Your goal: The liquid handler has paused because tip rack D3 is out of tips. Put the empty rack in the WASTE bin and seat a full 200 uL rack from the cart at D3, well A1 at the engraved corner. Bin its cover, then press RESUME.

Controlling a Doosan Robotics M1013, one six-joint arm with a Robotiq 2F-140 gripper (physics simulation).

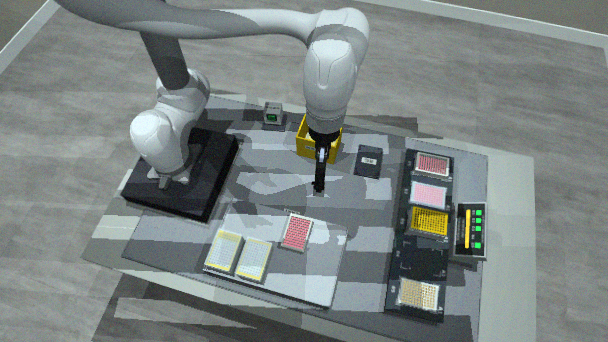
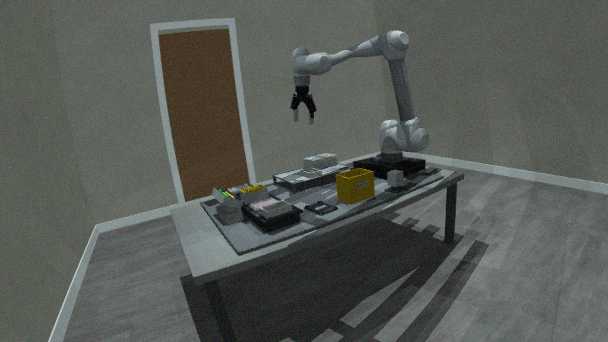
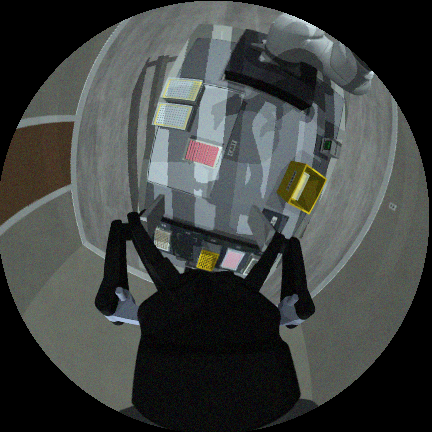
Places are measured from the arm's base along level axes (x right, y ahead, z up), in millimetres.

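Pixels of known places: gripper, fingertip midpoint: [image 2: 303, 122] [image 3: 207, 208]; arm's base, origin of the base link: [image 1: 175, 162] [image 2: 391, 160] [image 3: 280, 56].
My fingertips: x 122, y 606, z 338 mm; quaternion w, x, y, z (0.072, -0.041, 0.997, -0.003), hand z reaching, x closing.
For each thing: its middle in the pictures, then the offset to it from my fingertips. "spot": a spot on its surface instead. Level surfaces: height alone.
- yellow WASTE bin, body centre: [image 1: 319, 139] [image 3: 300, 185] [image 2: 355, 185] dx -330, dy -56, dz -333 mm
- pale thing, body centre: [image 3: 295, 182] dx -330, dy -56, dz -382 mm
- white cart tray, surface spot: [image 1: 320, 285] [image 3: 160, 173] spot: dx +238, dy +50, dz -340 mm
- red rack, body centre: [image 1: 297, 233] [image 3: 201, 152] [image 2: 310, 172] dx +79, dy -63, dz -324 mm
- black deck, its level: dz -344 mm
- bare fourth slot, surface spot: [image 1: 425, 260] spot: dx +86, dy +394, dz -344 mm
- yellow rack, body centre: [image 1: 427, 223] [image 3: 207, 256] [image 2: 254, 194] dx -40, dy +386, dz -314 mm
- status panel, surface spot: [image 1: 470, 230] spot: dx -26, dy +525, dz -277 mm
- black pad, surface spot: [image 1: 368, 170] spot: dx -257, dy +162, dz -392 mm
- small grey box, body centre: [image 1: 273, 115] [image 3: 328, 147] [image 2: 395, 180] dx -425, dy -273, dz -348 mm
My gripper [image 1: 319, 189] [image 2: 303, 120] [image 3: 207, 208] is open and empty, high above the middle of the table. The yellow WASTE bin [image 1: 312, 150] [image 2: 355, 186] [image 3: 288, 175] has a pale thing [image 3: 301, 186] inside. On the white cart tray [image 1: 320, 285] [image 3: 157, 170] stand two pale, yellow-edged racks [image 1: 224, 251] [image 1: 254, 260] [image 3: 182, 90] [image 3: 173, 116] and a red rack [image 1: 297, 232] [image 3: 203, 152]. The black deck [image 1: 395, 280] has a bare fourth slot [image 1: 425, 260] from the back. A yellow rack [image 1: 429, 221] [image 3: 207, 260] is in the third. Slot labels and the engraved corner are unreadable.
Other deck racks are red [image 1: 432, 165], pink [image 1: 428, 194] and tan [image 1: 419, 294]. A status panel [image 1: 470, 230] stands right of the deck. A black pad [image 1: 368, 170] [image 2: 321, 206] and a small grey box [image 1: 273, 109] [image 2: 395, 179] flank the bin.
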